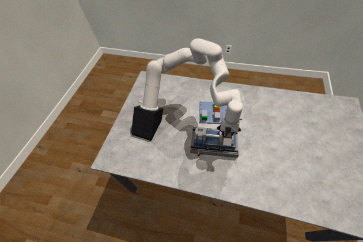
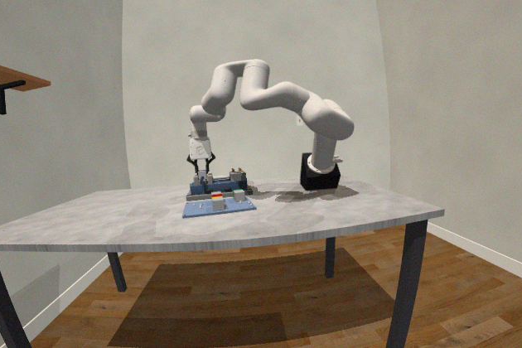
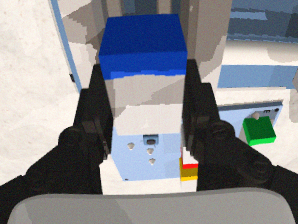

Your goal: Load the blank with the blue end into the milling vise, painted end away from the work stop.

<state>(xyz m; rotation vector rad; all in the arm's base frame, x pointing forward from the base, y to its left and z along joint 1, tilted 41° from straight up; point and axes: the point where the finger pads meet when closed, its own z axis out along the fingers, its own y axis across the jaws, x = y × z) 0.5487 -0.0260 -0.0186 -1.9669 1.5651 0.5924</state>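
Now: hand 20 mm above the blue-ended blank. Also, from my hand: milling vise (80 mm below, 70 mm behind, 20 mm to the right); work stop rod (50 mm to the left, 30 mm below, 10 mm behind); fixed jaw (50 mm below, 30 mm ahead, 10 mm to the left).
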